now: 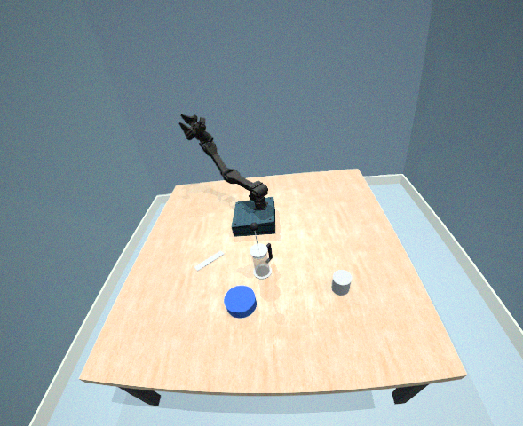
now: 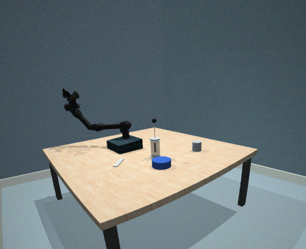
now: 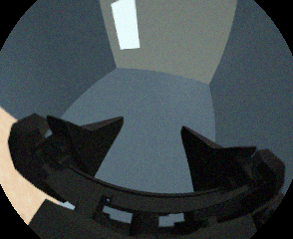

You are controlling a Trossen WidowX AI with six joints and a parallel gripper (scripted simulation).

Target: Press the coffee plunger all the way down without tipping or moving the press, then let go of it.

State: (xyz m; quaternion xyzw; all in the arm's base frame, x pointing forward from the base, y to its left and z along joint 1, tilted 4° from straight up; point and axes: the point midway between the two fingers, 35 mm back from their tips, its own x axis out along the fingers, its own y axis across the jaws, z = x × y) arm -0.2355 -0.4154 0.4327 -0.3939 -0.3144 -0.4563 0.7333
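Now: gripper tip 570 mm short of the glass coffee press, 550 mm to the right of it and 380 mm above it. Round my gripper tip: blue flat disc 750 mm ahead, 490 mm to the left, 490 mm below; then grey cylinder 870 mm to the left, 630 mm ahead, 480 mm below.
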